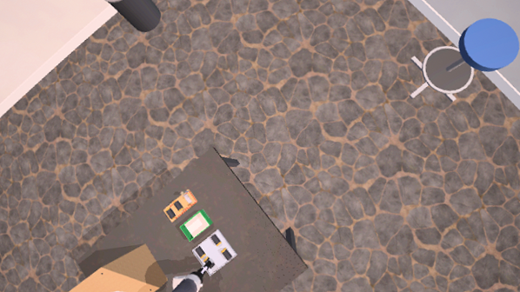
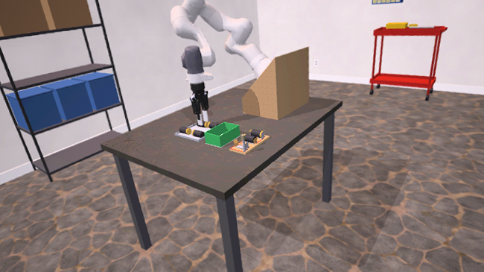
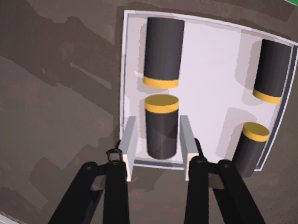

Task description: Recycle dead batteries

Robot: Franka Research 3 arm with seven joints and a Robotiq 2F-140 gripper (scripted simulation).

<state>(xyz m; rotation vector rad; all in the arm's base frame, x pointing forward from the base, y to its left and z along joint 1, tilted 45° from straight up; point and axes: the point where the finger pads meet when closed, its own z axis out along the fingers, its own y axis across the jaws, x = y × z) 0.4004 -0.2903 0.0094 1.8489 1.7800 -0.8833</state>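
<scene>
Now: hand 190 mm short of the bulb, 380 mm to the right of it and 30 mm below it. From my hand the other things lie so: white tray: 60 mm ahead, 20 mm to the left, 50 mm below; then green recycling box: 100 mm ahead, 200 mm to the left, 40 mm below.
</scene>
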